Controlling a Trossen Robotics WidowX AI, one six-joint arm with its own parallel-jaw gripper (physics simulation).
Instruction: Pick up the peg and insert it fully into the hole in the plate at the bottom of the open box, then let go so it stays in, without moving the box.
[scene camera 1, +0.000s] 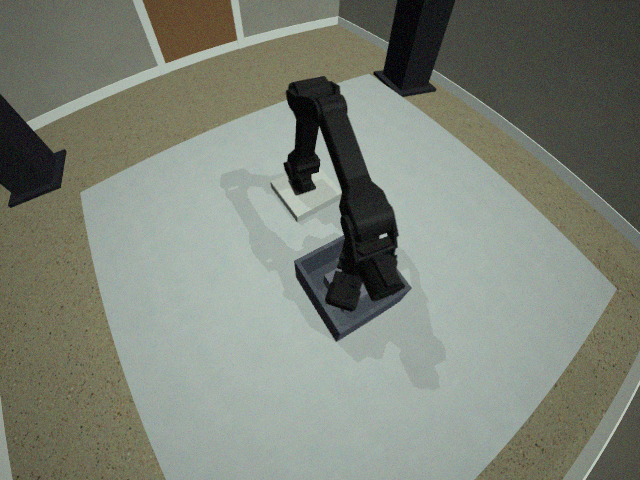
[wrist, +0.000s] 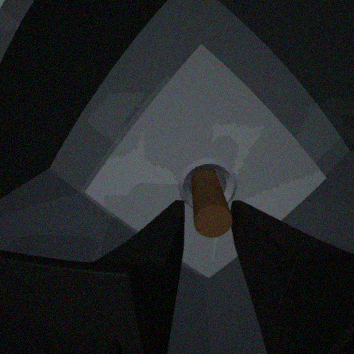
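Seen in the pictures: gripper, fingertip midpoint: (scene camera 1: 347, 278) (wrist: 206, 209); arm's base, link origin: (scene camera 1: 302, 184).
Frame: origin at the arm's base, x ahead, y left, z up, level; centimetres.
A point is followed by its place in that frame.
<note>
The orange-brown peg (wrist: 210, 205) @(x 33.9, y -0.9, z 5.9 cm) shows in the wrist view with its lower end in the round hole (wrist: 232, 185) @(x 34.6, y -2.1, z 3.1 cm) of the light grey plate (wrist: 200, 100) @(x 36.0, y 1.8, z 2.9 cm) (scene camera 1: 328, 279) @(x 31.1, y -6.0, z 2.8 cm). It leans slightly, and its free end points toward the camera. How deep it sits is hard to tell. My gripper (scene camera 1: 363, 299) (wrist: 206, 209) @(x 33.0, y -2.0, z 3.7 cm) is open a little, with a dark finger on each side of the peg and narrow gaps between. It reaches down into the open blue-grey box (scene camera 1: 369, 314) @(x 43.1, y -2.3, z 6.8 cm) (wrist: 40, 215) @(x 24.5, y 3.5, z 2.4 cm). In the scene view the fingers hide the peg and most of the plate.
The box walls stand close around the fingers. The arm's white base plate (scene camera 1: 305, 209) @(x 8.8, y -2.5, z -0.1 cm) lies behind the box on the pale mat (scene camera 1: 206, 335) @(x 31.2, y -37.7, z -2.9 cm). Dark pillars (scene camera 1: 413, 46) (scene camera 1: 23, 155) stand at the far right and left, beyond the mat.
</note>
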